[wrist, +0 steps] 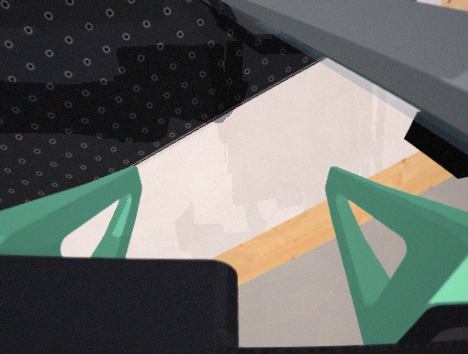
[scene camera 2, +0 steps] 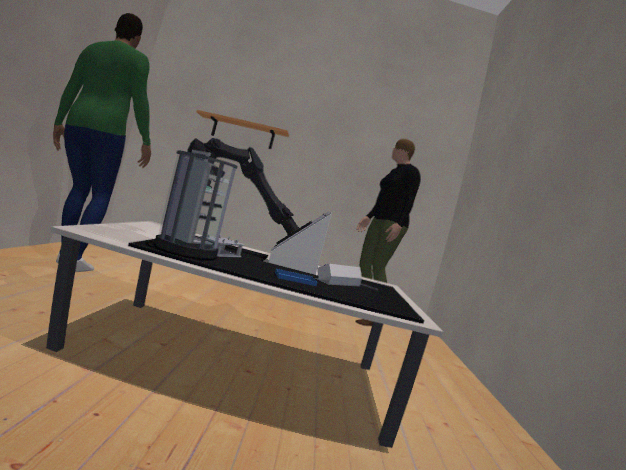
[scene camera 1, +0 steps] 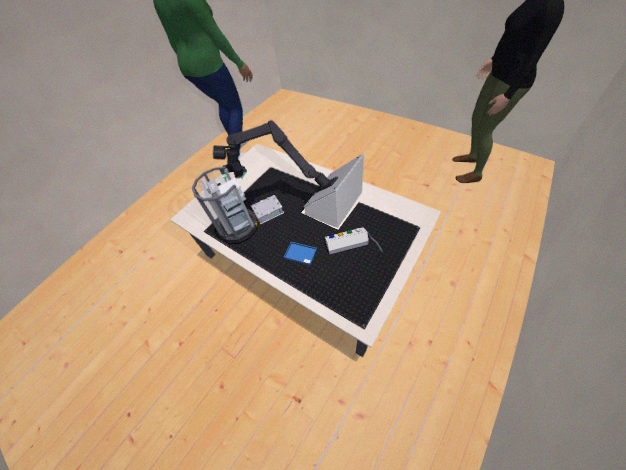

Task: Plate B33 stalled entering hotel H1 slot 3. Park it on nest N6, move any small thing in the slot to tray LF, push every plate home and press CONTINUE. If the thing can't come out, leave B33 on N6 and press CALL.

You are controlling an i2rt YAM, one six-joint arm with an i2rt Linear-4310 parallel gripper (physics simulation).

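Places are measured from the arm's base along level axes (x ahead, y left, z up), in centimetres.
Pixels of known places: gripper, between the fingertips: [wrist: 233, 177]; arm's base, origin of its link: [scene camera 2: 294, 233] [scene camera 1: 326, 185].
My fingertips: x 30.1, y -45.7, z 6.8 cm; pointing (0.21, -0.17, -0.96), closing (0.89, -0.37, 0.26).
Ahead of a thing's pixels: the offset from my fingertips to its top centre. "*": to the spot under its first point. Level surfaces: height alone.
My gripper [scene camera 1: 241, 174] [wrist: 233, 177] is open and empty, its green fingers wide apart. It hangs high beside the upper part of the round caged tower that holds the hotel slots [scene camera 1: 235, 240] [scene camera 2: 196, 202]. Shelves and plate-like pieces show inside the tower; plate B33, slot 3 and any small thing in it cannot be told apart. A white box with small pegs on top @(dz -15.9 cm) [scene camera 1: 266, 208] [scene camera 2: 230, 243], perhaps nest N6, stands beside the tower. A blue tray @(dx +9.1, dy +54.5, dz -20.1 cm) [scene camera 1: 298, 252] [scene camera 2: 295, 276] lies flat on the mat. A white button box @(dx -10.6, dy +71.7, dz -13.5 cm) [scene camera 1: 347, 242] [scene camera 2: 344, 275] has blue, yellow and green buttons; labels are unreadable.
A large white wedge-shaped panel [scene camera 1: 348, 194] [scene camera 2: 303, 247] stands by the arm's base. In the wrist view a grey slab @(* dx +4.2, dy +6.2, dz +5.4 cm) [wrist: 390, 45] crosses the upper right, close to the gripper. Two people [scene camera 1: 197, 50] [scene camera 1: 525, 50] stand beyond the table. A cable @(* dx -19.6, dy +85.6, dz -21.3 cm) [scene camera 1: 376, 242] leaves the button box.
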